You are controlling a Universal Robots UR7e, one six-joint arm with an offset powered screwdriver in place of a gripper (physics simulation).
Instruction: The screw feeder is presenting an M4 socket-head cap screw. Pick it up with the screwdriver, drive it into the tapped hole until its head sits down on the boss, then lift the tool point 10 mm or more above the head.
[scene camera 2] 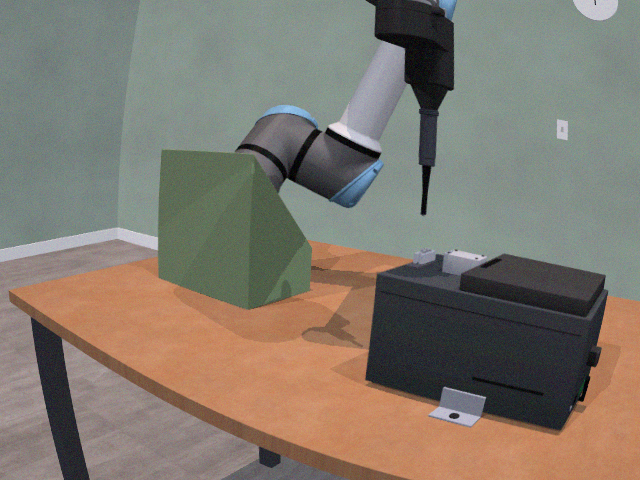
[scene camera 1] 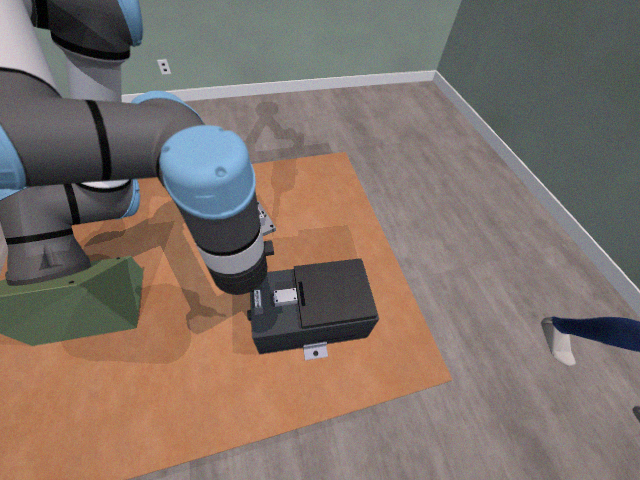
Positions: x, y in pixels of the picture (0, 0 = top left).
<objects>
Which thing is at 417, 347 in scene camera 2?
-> A dark screw feeder.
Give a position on a raised black cover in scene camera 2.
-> At 517, 279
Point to a dark screw feeder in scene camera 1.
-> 280, 321
</objects>
